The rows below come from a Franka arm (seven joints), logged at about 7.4 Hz.
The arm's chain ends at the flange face. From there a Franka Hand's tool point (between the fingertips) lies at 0.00 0.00 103.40 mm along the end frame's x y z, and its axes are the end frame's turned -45 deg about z.
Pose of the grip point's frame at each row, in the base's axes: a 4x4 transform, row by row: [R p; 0 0 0 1], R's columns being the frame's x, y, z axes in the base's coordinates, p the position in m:
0.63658 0.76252 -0.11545 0.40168; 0.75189 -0.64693 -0.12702 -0.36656; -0.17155 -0.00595 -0.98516 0.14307; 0 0 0 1
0.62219 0.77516 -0.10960 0.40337; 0.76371 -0.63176 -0.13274 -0.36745; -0.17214 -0.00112 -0.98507 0.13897; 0 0 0 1
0.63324 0.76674 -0.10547 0.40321; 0.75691 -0.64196 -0.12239 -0.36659; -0.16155 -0.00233 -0.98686 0.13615; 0 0 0 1
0.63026 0.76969 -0.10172 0.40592; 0.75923 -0.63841 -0.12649 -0.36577; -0.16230 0.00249 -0.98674 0.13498; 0 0 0 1
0.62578 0.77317 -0.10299 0.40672; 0.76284 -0.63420 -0.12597 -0.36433; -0.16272 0.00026 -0.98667 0.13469; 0 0 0 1
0.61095 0.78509 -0.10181 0.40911; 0.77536 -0.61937 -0.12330 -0.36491; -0.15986 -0.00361 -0.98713 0.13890; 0 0 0 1
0.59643 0.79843 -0.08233 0.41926; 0.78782 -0.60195 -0.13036 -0.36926; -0.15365 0.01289 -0.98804 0.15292; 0 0 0 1
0.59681 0.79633 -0.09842 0.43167; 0.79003 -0.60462 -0.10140 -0.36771; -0.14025 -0.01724 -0.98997 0.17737; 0 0 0 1
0.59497 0.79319 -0.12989 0.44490; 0.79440 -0.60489 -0.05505 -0.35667; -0.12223 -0.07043 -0.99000 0.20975; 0 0 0 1
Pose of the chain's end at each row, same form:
0.98931 0.08905 -0.11545 0.41362; 0.07422 -0.98912 -0.12702 -0.35343; -0.12551 0.11710 -0.98516 0.24494; 0 0 0 1
0.98808 0.10817 -0.10960 0.41470; 0.09330 -0.98675 -0.13274 -0.35372; -0.12251 0.12093 -0.98507 0.24083; 0 0 0 1
0.98994 0.09440 -0.10547 0.41412; 0.08128 -0.98915 -0.12239 -0.35393; -0.11588 0.11259 -0.98686 0.23819; 0 0 0 1
0.98991 0.09859 -0.10172 0.41644; 0.08543 -0.98828 -0.12649 -0.35269; -0.11300 0.11652 -0.98674 0.23701; 0 0 0 1
0.98921 0.10422 -0.10299 0.41737; 0.09096 -0.98786 -0.12597 -0.35130; -0.11488 0.11524 -0.98667 0.23671; 0 0 0 1
0.98715 0.12314 -0.10181 0.41964; 0.11030 -0.98622 -0.12330 -0.35216; -0.11559 0.11049 -0.98713 0.24097; 0 0 0 1
0.98631 0.14284 -0.08233 0.42777; 0.13143 -0.98272 -0.13036 -0.35578; -0.09953 0.11776 -0.98804 0.25508; 0 0 0 1
0.98510 0.14108 -0.09842 0.44185; 0.13110 -0.98617 -0.10140 -0.35723; -0.11136 0.08698 -0.98997 0.27973; 0 0 0 1
0.98158 0.14016 -0.12989 0.45833; 0.13400 -0.98945 -0.05505 -0.35098; -0.13623 0.03663 -0.99000 0.31212; 0 0 0 1

